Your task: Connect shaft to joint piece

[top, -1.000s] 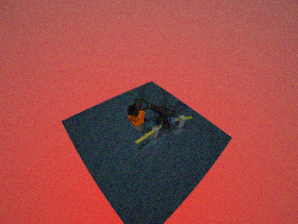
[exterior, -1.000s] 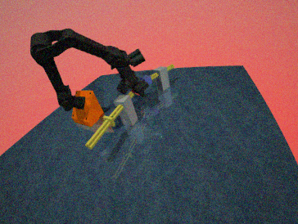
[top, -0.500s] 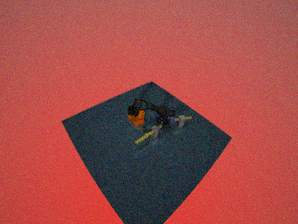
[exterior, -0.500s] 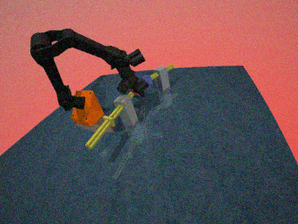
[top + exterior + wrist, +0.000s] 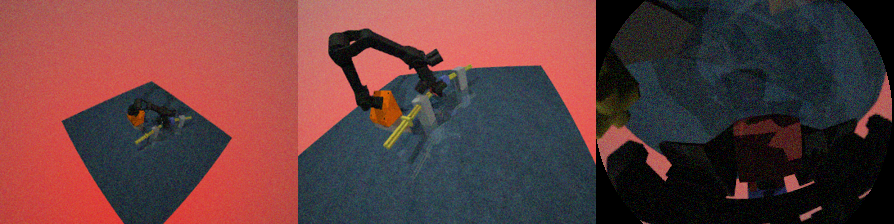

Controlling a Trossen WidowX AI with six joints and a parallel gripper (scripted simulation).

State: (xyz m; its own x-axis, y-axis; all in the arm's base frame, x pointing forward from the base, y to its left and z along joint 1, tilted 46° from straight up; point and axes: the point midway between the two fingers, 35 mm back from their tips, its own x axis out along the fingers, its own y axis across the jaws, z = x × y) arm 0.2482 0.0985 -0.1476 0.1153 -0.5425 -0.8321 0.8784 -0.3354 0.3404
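Right now my gripper tip is 4 cm below the red square joint piece and 1 cm to the left of it.
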